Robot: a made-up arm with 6 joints. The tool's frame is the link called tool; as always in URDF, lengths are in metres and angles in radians. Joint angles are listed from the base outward. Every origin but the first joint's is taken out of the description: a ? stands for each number. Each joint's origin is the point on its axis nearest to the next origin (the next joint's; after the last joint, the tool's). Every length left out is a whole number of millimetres.
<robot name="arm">
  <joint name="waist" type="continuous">
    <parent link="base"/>
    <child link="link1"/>
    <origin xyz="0 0 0.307" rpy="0 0 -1.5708"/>
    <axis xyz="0 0 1"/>
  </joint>
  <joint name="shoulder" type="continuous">
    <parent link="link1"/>
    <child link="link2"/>
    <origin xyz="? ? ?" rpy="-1.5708 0 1.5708"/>
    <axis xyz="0 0 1"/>
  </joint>
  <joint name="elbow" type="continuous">
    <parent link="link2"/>
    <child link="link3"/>
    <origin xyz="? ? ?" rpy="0 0 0"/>
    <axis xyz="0 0 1"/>
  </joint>
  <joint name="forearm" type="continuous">
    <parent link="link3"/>
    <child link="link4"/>
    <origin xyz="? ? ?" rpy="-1.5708 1.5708 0"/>
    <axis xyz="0 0 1"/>
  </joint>
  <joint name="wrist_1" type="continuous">
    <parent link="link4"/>
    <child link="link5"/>
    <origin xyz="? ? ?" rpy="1.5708 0 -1.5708"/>
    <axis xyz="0 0 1"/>
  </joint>
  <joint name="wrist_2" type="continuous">
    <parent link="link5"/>
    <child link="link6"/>
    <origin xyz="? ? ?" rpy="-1.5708 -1.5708 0"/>
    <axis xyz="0 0 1"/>
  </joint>
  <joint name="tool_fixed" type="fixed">
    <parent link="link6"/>
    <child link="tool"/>
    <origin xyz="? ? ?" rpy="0 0 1.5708"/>
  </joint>
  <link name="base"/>
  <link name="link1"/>
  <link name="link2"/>
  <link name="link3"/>
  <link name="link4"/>
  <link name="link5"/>
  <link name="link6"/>
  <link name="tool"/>
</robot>
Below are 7 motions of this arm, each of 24 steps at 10 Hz.
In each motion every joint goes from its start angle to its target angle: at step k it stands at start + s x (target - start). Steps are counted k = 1, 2, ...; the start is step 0. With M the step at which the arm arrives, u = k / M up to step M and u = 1 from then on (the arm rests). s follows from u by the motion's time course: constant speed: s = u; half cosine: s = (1 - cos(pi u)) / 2; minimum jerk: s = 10 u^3 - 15 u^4 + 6 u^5.
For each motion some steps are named. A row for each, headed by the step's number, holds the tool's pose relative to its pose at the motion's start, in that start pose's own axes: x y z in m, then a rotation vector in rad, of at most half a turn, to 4 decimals.
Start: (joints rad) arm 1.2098 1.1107 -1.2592 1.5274 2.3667 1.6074
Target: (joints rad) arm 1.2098 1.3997 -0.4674 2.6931 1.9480 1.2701
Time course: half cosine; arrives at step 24
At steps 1, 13, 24:
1: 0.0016 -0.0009 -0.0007 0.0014 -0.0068 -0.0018
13: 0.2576 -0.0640 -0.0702 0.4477 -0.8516 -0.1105
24: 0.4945 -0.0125 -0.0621 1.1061 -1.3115 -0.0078

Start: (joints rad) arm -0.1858 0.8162 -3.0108 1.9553 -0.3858 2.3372
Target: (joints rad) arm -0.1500 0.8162 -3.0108 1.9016 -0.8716 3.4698
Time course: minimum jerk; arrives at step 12
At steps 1, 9, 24:
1: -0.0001 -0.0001 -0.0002 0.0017 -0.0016 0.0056
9: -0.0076 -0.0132 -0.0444 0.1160 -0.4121 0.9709
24: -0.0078 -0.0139 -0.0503 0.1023 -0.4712 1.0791

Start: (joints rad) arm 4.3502 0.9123 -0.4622 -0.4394 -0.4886 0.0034
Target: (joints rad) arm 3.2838 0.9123 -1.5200 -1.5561 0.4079 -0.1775
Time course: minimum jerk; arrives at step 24
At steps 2, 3, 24:
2: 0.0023 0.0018 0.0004 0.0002 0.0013 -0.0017
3: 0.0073 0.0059 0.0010 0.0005 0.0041 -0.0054
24: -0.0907 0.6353 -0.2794 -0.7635 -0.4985 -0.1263

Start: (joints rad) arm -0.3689 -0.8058 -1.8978 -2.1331 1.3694 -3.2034
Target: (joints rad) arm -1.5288 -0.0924 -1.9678 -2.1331 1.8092 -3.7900
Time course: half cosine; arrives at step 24
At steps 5, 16, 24:
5: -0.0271 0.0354 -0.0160 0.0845 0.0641 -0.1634
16: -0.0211 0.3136 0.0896 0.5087 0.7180 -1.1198
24: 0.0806 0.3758 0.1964 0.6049 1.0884 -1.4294

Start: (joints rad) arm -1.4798 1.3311 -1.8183 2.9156 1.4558 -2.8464
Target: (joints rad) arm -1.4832 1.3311 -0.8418 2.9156 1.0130 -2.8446
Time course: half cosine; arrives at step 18
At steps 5, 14, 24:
5: -0.0483 -0.0101 -0.1077 -0.0673 -0.2399 0.0388
14: -0.0294 -0.1144 -0.5591 -0.3033 -1.1936 0.1926
24: 0.0065 -0.1389 -0.6257 -0.3375 -1.3530 0.2186

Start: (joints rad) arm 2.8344 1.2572 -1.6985 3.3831 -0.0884 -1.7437
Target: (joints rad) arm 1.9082 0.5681 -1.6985 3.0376 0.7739 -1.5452
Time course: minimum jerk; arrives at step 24
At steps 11, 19, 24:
11: 0.2849 -0.1831 -0.1535 0.6518 0.2724 0.2491
19: 0.6330 -0.1756 -0.5115 1.3641 0.7881 0.3021
24: 0.6642 -0.1571 -0.5659 1.4413 0.8629 0.2797

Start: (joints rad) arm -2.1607 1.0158 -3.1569 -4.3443 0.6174 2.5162
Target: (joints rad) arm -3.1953 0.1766 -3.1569 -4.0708 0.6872 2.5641
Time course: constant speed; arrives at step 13
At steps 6, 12, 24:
6: -0.2357 0.3629 -0.1517 -0.1488 -0.2572 -0.4356
12: -0.1370 0.7258 -0.2159 -0.2417 -0.2827 -0.9389
24: -0.0946 0.7692 -0.2098 -0.2468 -0.2632 -1.0233

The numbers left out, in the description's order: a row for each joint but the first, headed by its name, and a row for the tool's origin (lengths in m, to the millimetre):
shoulder: 0 0 0
elbow: 0.056 -0.297 0
forearm: 0.116 0.513 0
wrist_1: 0 0 0
wrist_2: 0.074 0.094 0
tool: 0 0 0

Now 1 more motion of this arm.
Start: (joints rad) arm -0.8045 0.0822 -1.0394 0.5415 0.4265 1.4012
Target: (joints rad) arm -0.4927 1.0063 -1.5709 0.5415 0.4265 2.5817
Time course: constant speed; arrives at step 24
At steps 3, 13, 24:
3: -0.0143 0.0105 0.0493 -0.0587 0.0026 0.1257
13: -0.0565 0.0834 0.2151 -0.2404 0.0839 0.5346
24: -0.0788 0.2282 0.3808 -0.3763 0.2911 0.9587

